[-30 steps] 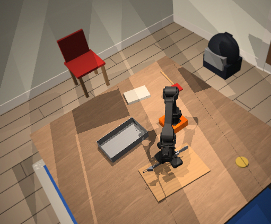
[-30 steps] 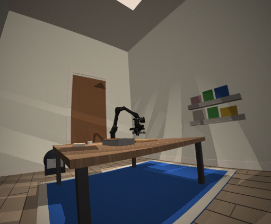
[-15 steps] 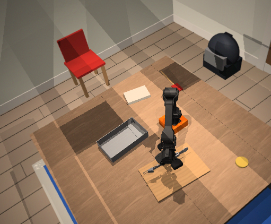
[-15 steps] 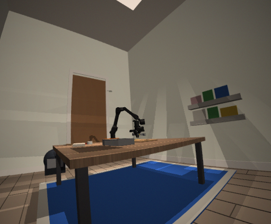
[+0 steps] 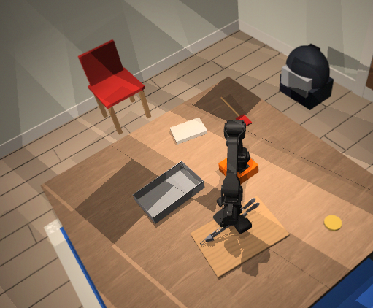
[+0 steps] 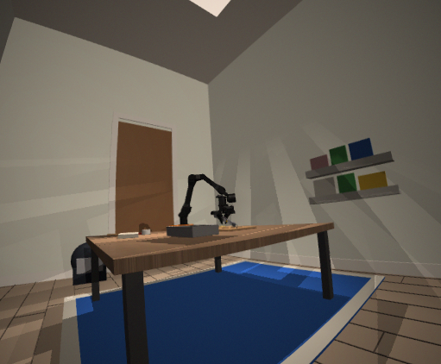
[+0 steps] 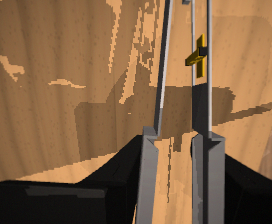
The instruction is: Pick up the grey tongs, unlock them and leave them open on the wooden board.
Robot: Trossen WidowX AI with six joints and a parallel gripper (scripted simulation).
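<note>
My gripper tip is 10 mm short of the wooden board, 40 mm to the right of it and 40 mm above it. From my gripper tip the other things lie so: grey roasting tin: 110 mm ahead, 360 mm to the right, 20 mm below; then yellow disc: 320 mm behind, 260 mm to the left, 40 mm below; then white cylinder: 380 mm behind, 460 mm to the right, 30 mm below.
</note>
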